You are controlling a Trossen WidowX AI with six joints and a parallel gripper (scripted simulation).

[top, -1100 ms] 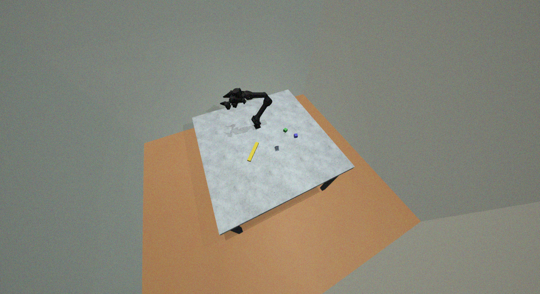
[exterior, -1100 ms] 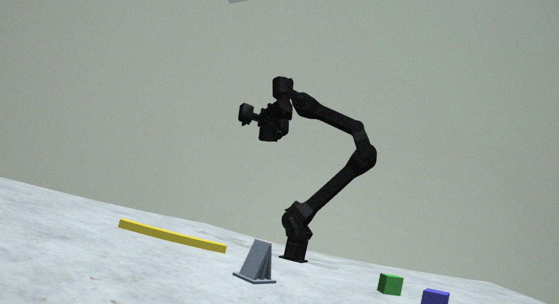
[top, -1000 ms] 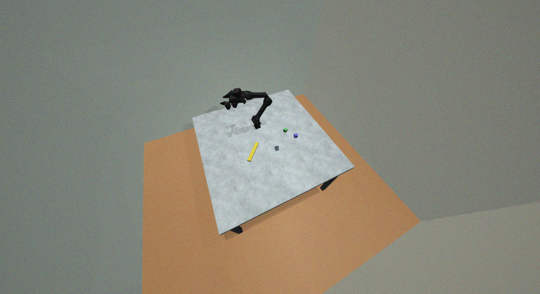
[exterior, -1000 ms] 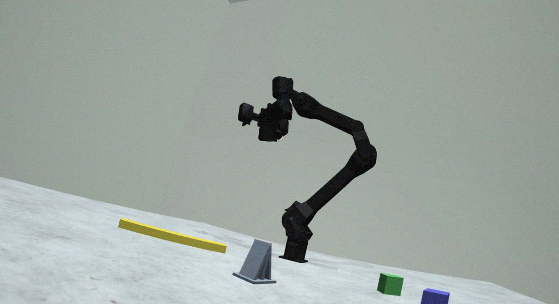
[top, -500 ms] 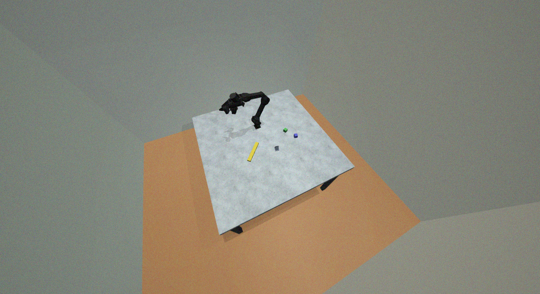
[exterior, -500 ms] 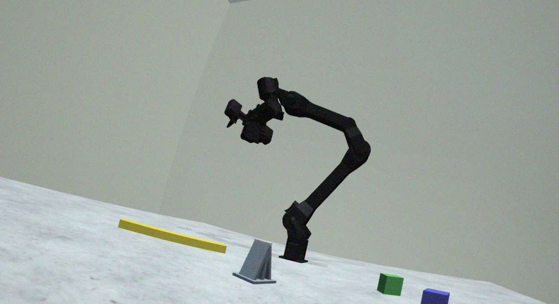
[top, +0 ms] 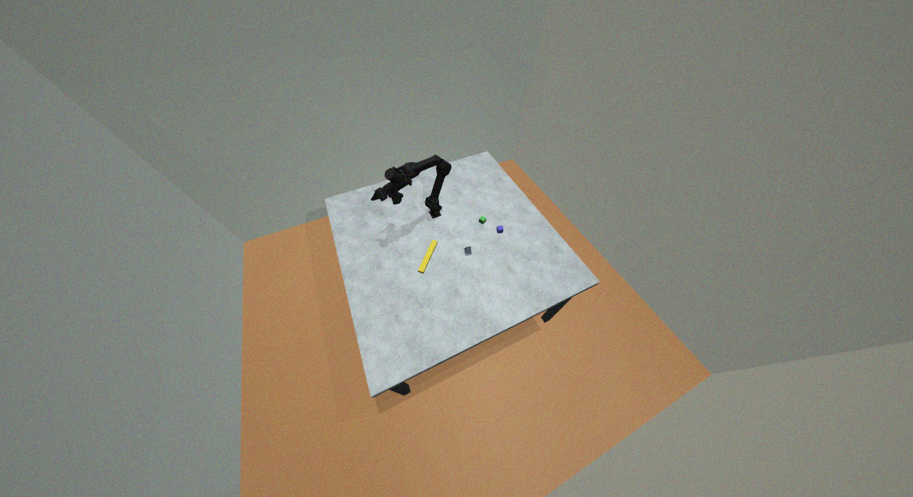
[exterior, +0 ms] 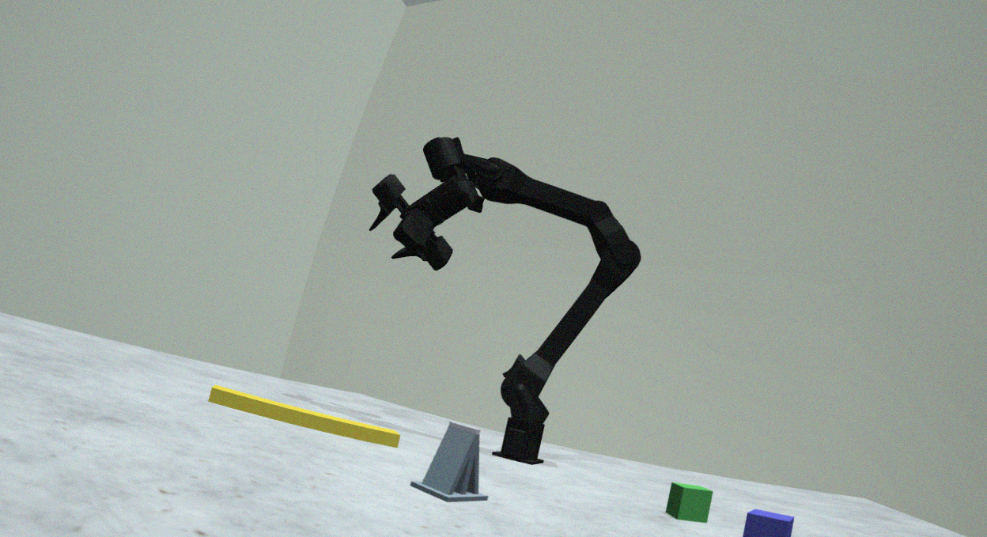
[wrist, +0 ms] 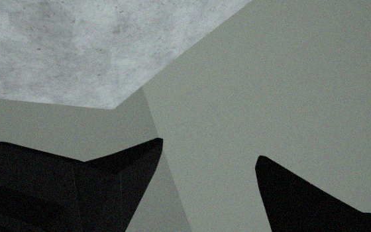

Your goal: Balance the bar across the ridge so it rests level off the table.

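Now: gripper tip 30 cm above the yellow bar, 27 cm short of it and 17 cm to the right of it. Also, from my gripper tip: green cube (59 cm to the left, 30 cm below, 17 cm ahead); then blue cube (66 cm to the left, 30 cm below, 28 cm ahead).
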